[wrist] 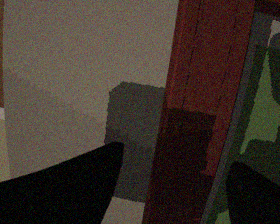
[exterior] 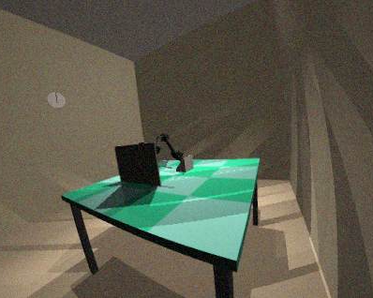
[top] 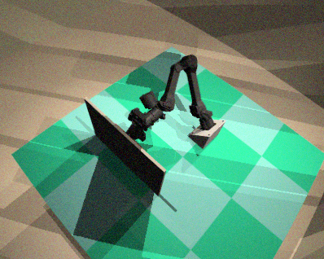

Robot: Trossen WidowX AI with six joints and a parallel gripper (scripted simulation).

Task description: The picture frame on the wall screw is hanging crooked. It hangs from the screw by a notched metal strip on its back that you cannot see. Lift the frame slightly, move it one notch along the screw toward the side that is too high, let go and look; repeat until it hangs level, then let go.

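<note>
Right now the picture frame is 10 mm ahead of my gripper tip, 10 mm to the left of it and 50 mm below it. From my gripper tip the other things lie so: wall panel (20 mm ahead, 10 mm to the left, 70 mm below).
</note>
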